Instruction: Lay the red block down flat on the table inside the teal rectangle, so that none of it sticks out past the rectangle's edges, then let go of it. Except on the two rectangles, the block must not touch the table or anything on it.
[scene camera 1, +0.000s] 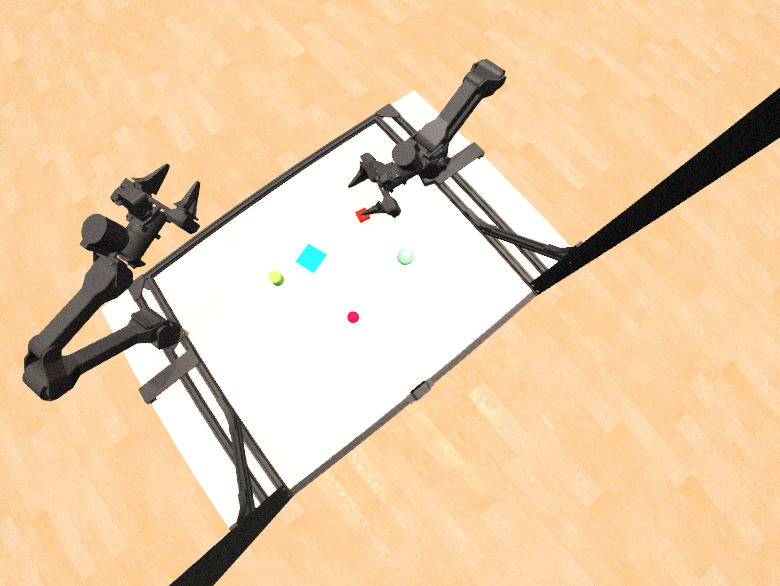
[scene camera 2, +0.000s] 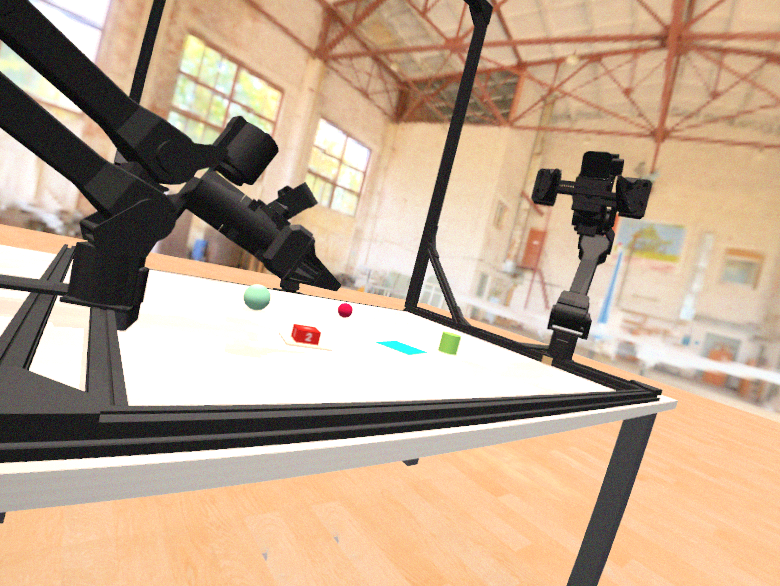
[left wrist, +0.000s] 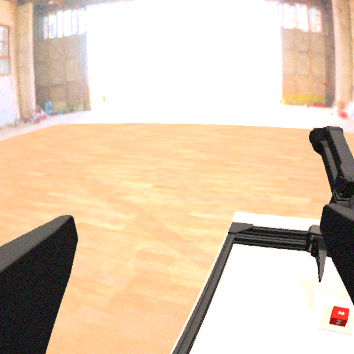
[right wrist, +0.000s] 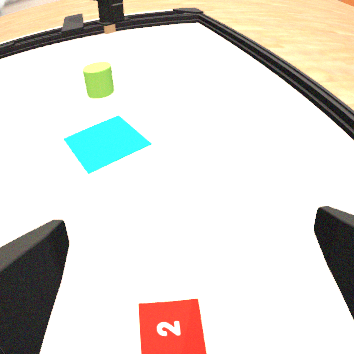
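Seen in the pictures: left gripper, between the fingertips: (scene camera 1: 183, 172) (scene camera 2: 586, 174) (left wrist: 202, 223); right gripper, between the fingertips: (scene camera 1: 354, 201) (scene camera 2: 330, 283) (right wrist: 194, 227); left arm's base, origin of its link: (scene camera 1: 171, 336) (scene camera 2: 558, 358) (right wrist: 111, 20); right arm's base, origin of its link: (scene camera 1: 430, 171) (scene camera 2: 103, 302).
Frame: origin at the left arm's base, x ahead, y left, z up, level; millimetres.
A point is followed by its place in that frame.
Note:
The red block (scene camera 1: 362, 219) @[x 563, y -283, z -2 mm] (scene camera 2: 305, 333) @[x 591, y -264, z -4 mm] (left wrist: 339, 316) @[x 568, y -268, z 0 mm] (right wrist: 185, 340) @[x 588, y -272, z 0 mm], marked with a 2, rests on a pale rectangle (scene camera 2: 322, 347) @[x 575, y -242, z -18 mm] (left wrist: 326, 322) @[x 576, y -249, z -18 mm]. The teal rectangle (scene camera 1: 311, 258) @[x 393, y -215, z -18 mm] (scene camera 2: 401, 347) @[x 398, y -213, z -18 mm] (right wrist: 107, 144) @[x 402, y -215, z -18 mm] lies bare, left of the block in scene camera 1. My right gripper (scene camera 1: 355, 200) @[x 572, y -257, z 69 mm] (right wrist: 194, 227) @[x 572, y -257, z 69 mm] is open and empty above the table near the block; one finger overlaps the block in scene camera 1. In the right wrist view the block shows low between the fingers, cut off by the bottom edge. My left gripper (scene camera 1: 182, 175) @[x 350, y 0, z 325 mm] (scene camera 2: 589, 192) (left wrist: 202, 223) @[x 350, y 0, z 325 mm] is open and empty, raised away from the block.
A green cylinder (scene camera 1: 275, 277) @[x 291, y -172, z 17 mm] (scene camera 2: 448, 343) @[x 309, y -164, z 0 mm] (right wrist: 99, 81) @[x 309, y -174, z 3 mm] stands near the teal rectangle, on its side away from the block. A mint ball (scene camera 1: 405, 256) @[x 519, y -450, z 25 mm] (scene camera 2: 257, 297) @[x 539, y -429, z 7 mm] and a crimson ball (scene camera 1: 353, 316) @[x 309, y -413, z 12 mm] (scene camera 2: 344, 310) @[x 322, y -403, z -2 mm] are also there. Dark rails edge the table.

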